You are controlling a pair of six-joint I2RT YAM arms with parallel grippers.
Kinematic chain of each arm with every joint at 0, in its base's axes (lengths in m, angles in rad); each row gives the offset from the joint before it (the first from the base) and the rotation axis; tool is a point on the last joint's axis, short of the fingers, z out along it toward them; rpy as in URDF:
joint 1: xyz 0 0 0.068 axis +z
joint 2: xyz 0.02 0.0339 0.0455 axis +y
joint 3: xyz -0.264 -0.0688 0 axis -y
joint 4: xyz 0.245 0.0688 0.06 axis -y
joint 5: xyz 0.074 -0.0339 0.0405 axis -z
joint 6: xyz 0.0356 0 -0.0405 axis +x
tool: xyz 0 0 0 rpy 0 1.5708 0
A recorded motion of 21 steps. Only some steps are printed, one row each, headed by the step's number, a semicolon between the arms.
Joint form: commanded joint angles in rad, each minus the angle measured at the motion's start. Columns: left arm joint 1, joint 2, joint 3, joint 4, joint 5, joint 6; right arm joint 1, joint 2, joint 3, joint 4, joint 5, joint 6.
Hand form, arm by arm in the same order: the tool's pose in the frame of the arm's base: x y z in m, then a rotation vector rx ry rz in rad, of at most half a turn. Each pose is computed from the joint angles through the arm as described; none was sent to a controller.
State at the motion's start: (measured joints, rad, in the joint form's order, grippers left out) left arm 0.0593 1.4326 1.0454 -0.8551 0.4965 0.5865; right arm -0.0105 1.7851 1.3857 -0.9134 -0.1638 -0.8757
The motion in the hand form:
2: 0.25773 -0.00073 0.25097 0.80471 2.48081 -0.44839; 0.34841 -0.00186 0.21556 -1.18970 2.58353 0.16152
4: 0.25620 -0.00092 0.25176 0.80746 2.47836 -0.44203; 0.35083 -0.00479 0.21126 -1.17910 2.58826 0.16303
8: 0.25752 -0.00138 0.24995 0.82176 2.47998 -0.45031; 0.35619 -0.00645 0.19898 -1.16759 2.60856 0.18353
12: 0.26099 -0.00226 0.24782 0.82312 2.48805 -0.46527; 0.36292 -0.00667 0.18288 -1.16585 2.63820 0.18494
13: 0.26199 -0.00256 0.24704 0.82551 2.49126 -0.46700; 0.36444 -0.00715 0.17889 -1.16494 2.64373 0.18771
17: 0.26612 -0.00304 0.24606 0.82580 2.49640 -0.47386; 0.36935 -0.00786 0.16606 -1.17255 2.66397 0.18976
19: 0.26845 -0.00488 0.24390 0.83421 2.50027 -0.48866; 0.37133 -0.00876 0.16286 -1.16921 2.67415 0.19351
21: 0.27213 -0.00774 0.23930 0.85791 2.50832 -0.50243; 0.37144 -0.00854 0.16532 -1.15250 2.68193 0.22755
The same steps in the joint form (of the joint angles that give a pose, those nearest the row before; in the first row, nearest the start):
2: 0.0020 -0.0609 -0.0049 -0.0138 -0.0144 0.0100; -0.0181 0.0059 -0.0321 -0.0038 -0.0654 0.0090
4: 0.0012 -0.0686 -0.0082 -0.0147 -0.0177 0.0115; -0.0264 0.0188 -0.0334 0.0091 -0.0673 0.0089
8: -0.0004 -0.0586 -0.0062 -0.0176 -0.0135 0.0219; -0.0310 0.0565 -0.0340 0.0282 -0.0728 0.0158
12: -0.0040 -0.0396 0.0021 -0.0187 -0.0087 0.0195; -0.0297 0.1060 -0.0330 0.0535 -0.0603 0.0228
13: -0.0054 -0.0338 0.0044 -0.0192 -0.0095 0.0202; -0.0308 0.1179 -0.0329 0.0602 -0.0598 0.0232
17: -0.0079 -0.0148 0.0170 -0.0190 -0.0081 0.0180; -0.0313 0.1586 -0.0288 0.0765 -0.0510 0.0205
19: -0.0146 -0.0008 0.0213 -0.0193 -0.0027 0.0181; -0.0334 0.1729 -0.0215 0.0750 -0.0494 0.0223
21: -0.0255 0.0233 0.0262 -0.0192 -0.0012 0.0268; -0.0345 0.1745 -0.0088 0.0525 -0.0683 0.0338

